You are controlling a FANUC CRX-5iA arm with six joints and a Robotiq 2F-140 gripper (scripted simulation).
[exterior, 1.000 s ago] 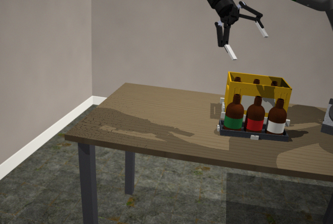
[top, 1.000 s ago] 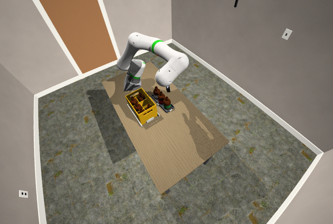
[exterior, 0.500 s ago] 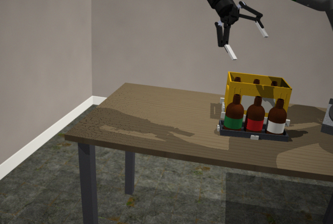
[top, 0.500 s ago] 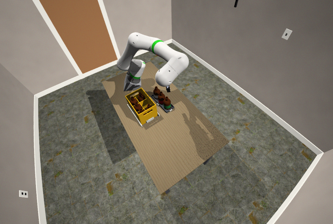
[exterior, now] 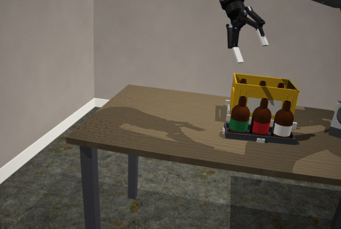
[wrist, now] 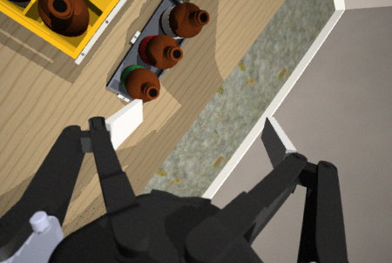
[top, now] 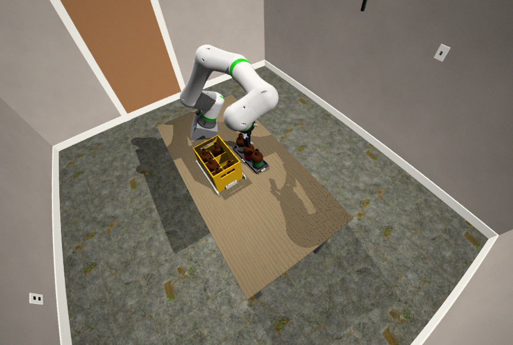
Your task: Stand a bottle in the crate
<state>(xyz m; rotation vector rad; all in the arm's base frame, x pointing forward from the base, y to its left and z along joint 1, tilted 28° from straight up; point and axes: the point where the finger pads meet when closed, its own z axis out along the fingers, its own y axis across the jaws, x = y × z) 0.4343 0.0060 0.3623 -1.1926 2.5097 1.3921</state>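
My gripper is now 10 mm to the right of the green-banded bottle and 250 mm above it. Round my hand: white-banded bottle: 170 mm behind, 20 mm to the right, 250 mm below; then dark grey tray: 80 mm behind, 10 mm to the right, 320 mm below; then crate: 80 mm behind, 230 mm to the right, 250 mm below.
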